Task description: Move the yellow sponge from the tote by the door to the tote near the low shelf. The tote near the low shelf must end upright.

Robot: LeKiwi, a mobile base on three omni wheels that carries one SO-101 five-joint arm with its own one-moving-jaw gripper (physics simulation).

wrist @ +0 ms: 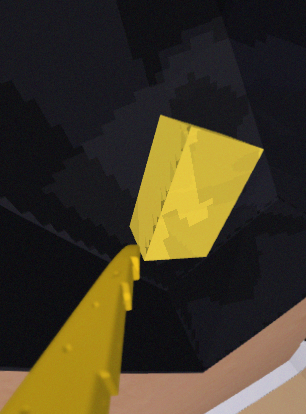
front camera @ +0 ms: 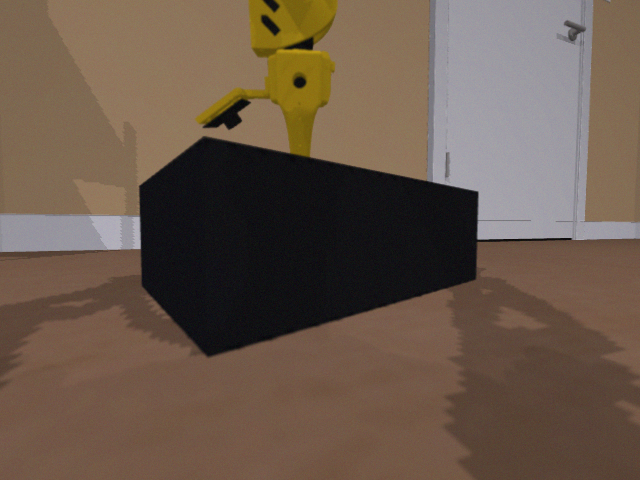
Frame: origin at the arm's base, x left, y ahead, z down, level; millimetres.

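Seen in the pictures: hand at its tool point: (wrist: 139,257).
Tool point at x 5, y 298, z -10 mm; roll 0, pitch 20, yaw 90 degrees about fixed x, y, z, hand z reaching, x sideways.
Note:
Pixels of each thing's top centre, then the offset from my tool point to it. Level surfaces: height alone.
- black tote at its top centre: (wrist: 236,258) (front camera: 319,188) dx -19, dy +47, dz -1 mm
- yellow sponge at its top centre: (wrist: 201,208) dx -26, dy +61, dz +51 mm
- Brown floor at its surface level: dz +99 mm
The black tote (front camera: 310,237) (wrist: 90,340) stands upright on the floor, with the door behind it to the right in the front view. The yellow sponge (wrist: 202,200) lies inside it, near a lower corner in the wrist view; the tote's wall hides it in the front view. My gripper (front camera: 250,138) is wide open and empty above the tote, its fixed jaw pointing down with the tip hidden behind the near wall. In the wrist view the notched fixed jaw (wrist: 112,305) ends just left of the sponge's near end. The moving jaw is outside that view. The tote near the low shelf does not show.
The white door (front camera: 511,118) stands in the tan wall (front camera: 372,113) behind the tote at the right. A white baseboard (front camera: 51,232) runs along the wall. Brown floor (front camera: 310,403) lies in front of the tote, with shadows at both sides.

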